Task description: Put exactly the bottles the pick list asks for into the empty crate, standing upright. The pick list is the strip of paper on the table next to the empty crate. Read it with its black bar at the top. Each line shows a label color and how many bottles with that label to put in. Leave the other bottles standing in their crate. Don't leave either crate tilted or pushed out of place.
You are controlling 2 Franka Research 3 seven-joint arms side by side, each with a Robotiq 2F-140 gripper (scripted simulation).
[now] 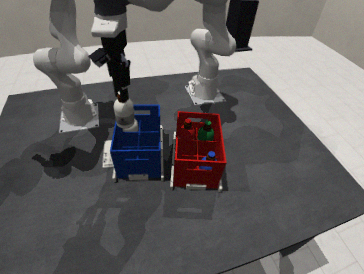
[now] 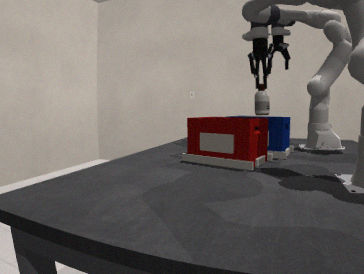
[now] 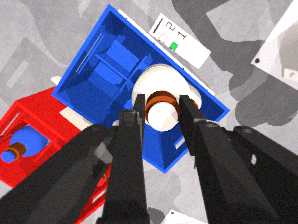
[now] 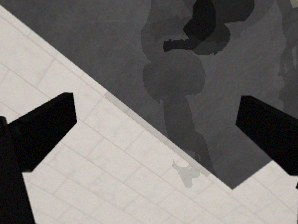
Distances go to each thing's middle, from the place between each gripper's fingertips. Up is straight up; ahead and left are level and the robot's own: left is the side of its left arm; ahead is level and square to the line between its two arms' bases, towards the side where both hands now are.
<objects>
Right now my left hand is 1 cm short of the blue crate [image 1: 126, 158], 4 cm to the right of it and 26 cm above it. The rest, counted from my left hand: pick list [image 3: 164, 30] (3 cm behind, 9 cm to the right, 34 cm below); then blue bottle [image 3: 28, 141] (24 cm ahead, 27 cm to the left, 26 cm below); then red crate [image 2: 234, 138] (14 cm ahead, 27 cm to the left, 26 cm below).
Now: right hand 50 cm above the pick list, 40 cm to the right of it and 10 cm short of it. From my right hand the other things lie so: blue bottle: 77 cm to the left, 41 cm below, 37 cm ahead; red crate: 76 cm to the left, 42 cm below, 27 cm ahead; blue crate: 54 cm to the left, 42 cm below, 15 cm ahead.
</objects>
